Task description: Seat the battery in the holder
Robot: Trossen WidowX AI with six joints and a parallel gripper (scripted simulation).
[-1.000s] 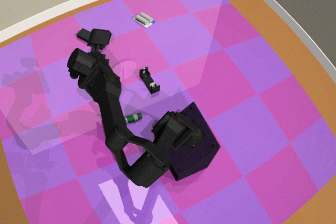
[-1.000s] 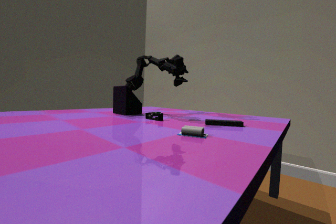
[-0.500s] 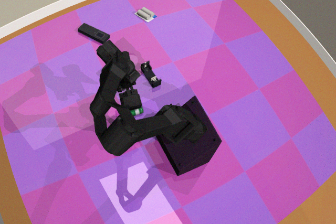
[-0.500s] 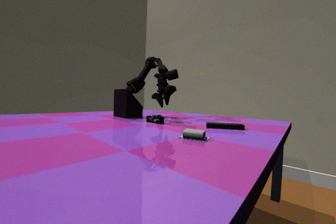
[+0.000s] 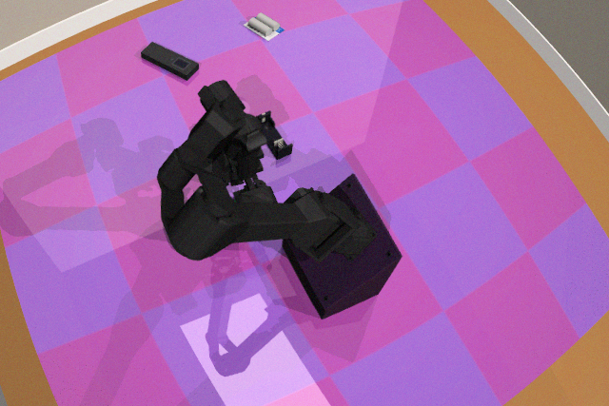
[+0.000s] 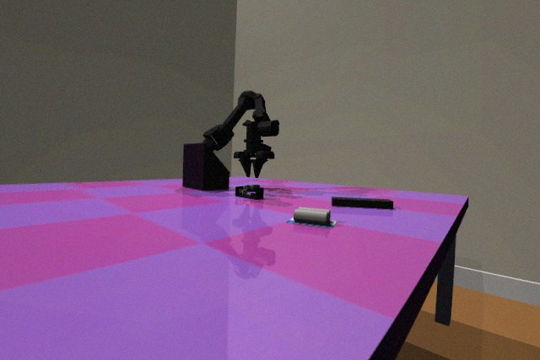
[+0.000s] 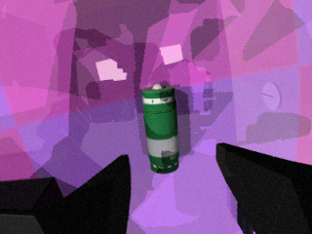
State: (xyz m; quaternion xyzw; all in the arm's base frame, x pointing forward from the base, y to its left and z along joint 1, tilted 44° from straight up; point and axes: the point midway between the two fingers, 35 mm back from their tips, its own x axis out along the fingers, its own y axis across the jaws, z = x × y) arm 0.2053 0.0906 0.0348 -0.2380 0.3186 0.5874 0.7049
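Right now my gripper tip is 4 cm above the battery. The rest, counted from my gripper tip: black remote: 43 cm ahead, 4 cm below, 2 cm to the right.
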